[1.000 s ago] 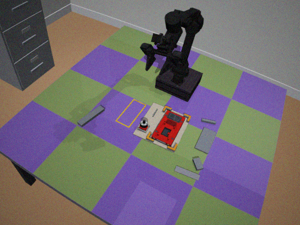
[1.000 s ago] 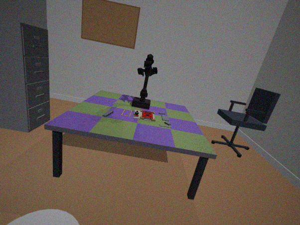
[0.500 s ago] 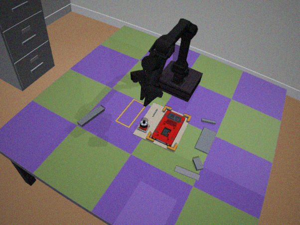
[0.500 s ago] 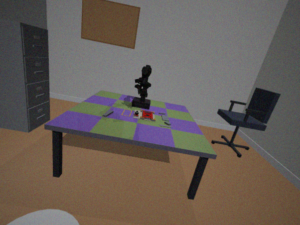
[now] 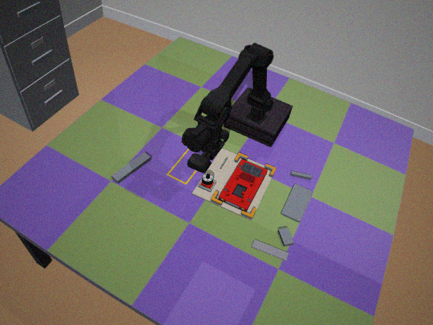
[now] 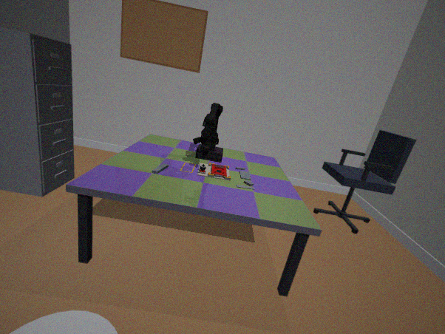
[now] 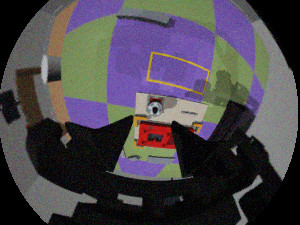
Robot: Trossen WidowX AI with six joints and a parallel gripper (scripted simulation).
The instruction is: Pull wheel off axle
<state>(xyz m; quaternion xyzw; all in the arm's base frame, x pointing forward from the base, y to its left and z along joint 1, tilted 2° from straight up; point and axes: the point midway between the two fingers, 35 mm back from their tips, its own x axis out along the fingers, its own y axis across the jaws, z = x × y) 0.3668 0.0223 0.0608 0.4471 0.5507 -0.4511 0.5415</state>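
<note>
My gripper tip is now 80 mm above the dark wheel and 10 mm past it. Also, from my gripper tip: upright axle: 80 mm below, 10 mm to the left, 10 mm behind.
</note>
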